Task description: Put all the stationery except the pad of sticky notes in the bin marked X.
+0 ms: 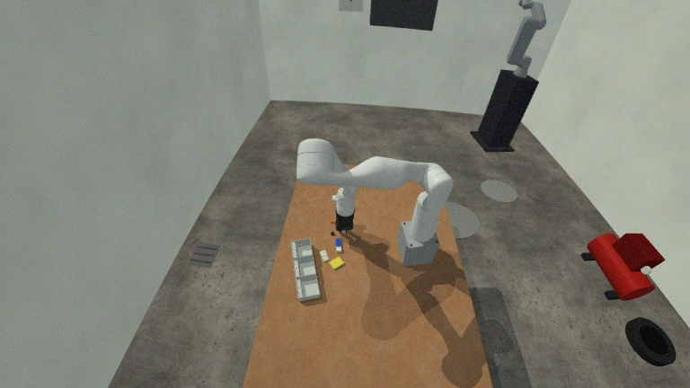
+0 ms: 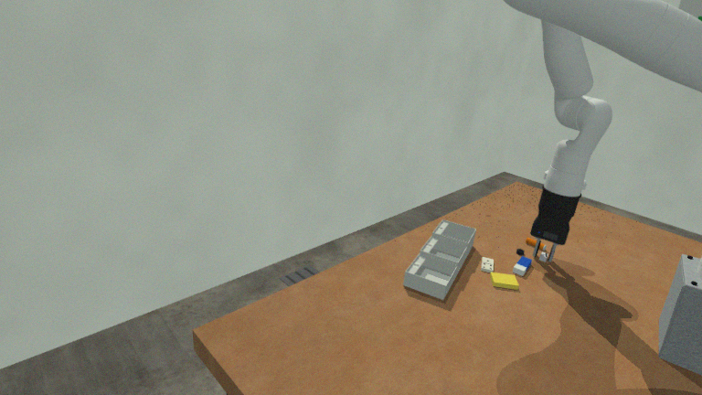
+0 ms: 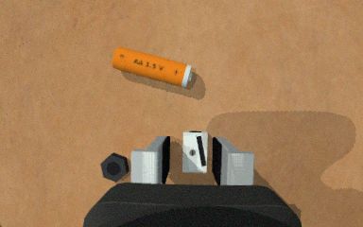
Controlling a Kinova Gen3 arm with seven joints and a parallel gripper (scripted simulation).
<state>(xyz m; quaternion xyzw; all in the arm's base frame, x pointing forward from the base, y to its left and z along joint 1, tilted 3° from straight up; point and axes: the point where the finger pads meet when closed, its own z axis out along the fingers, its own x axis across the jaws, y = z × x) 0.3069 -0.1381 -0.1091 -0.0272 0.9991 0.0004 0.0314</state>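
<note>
My gripper is now 10 mm above the white sharpener. From my hand the other things lie so: orange marker 30 mm ahead, 50 mm to the right, 20 mm below; then black nut 50 mm ahead, 10 mm to the left, 20 mm below; then eraser 30 mm ahead, 90 mm to the left, 20 mm below.
</note>
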